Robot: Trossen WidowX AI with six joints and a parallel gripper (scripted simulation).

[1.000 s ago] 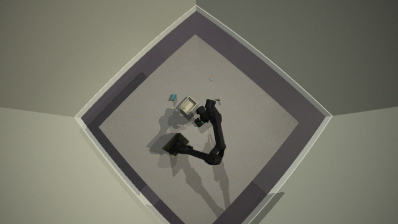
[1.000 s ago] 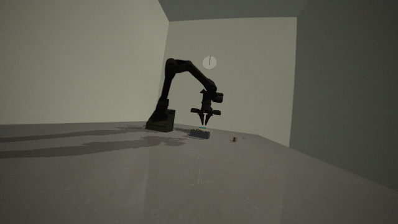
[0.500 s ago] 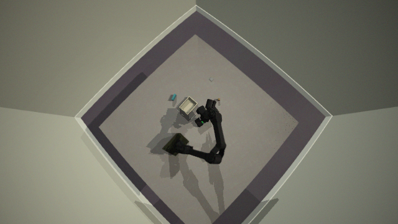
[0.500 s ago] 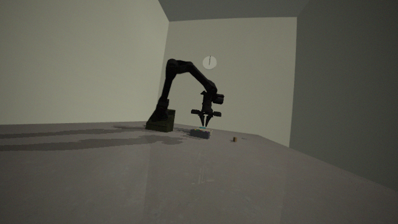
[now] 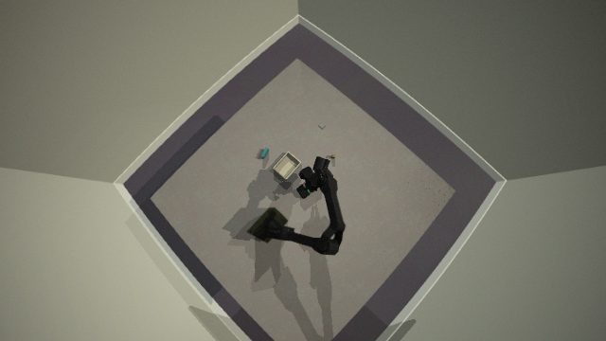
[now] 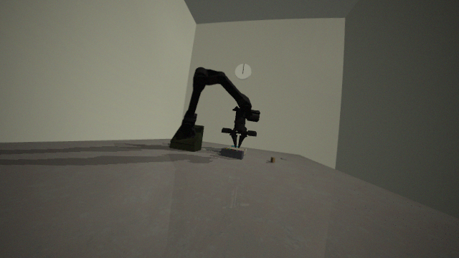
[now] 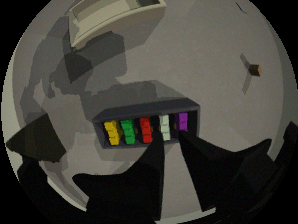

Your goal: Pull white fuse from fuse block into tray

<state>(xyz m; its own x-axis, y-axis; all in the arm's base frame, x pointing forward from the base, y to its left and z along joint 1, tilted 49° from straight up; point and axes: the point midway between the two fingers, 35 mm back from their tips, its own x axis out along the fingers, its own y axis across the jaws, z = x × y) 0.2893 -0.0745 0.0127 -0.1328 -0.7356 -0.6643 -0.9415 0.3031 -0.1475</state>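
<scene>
Right now my gripper tip is 30 mm above the white fuse. Round my gripper tip: green fuse: 40 mm behind, 30 mm below, 10 mm to the left; purple fuse: 30 mm below, 20 mm ahead, 10 mm to the right; red fuse: 30 mm below, 20 mm behind, 10 mm to the left.
</scene>
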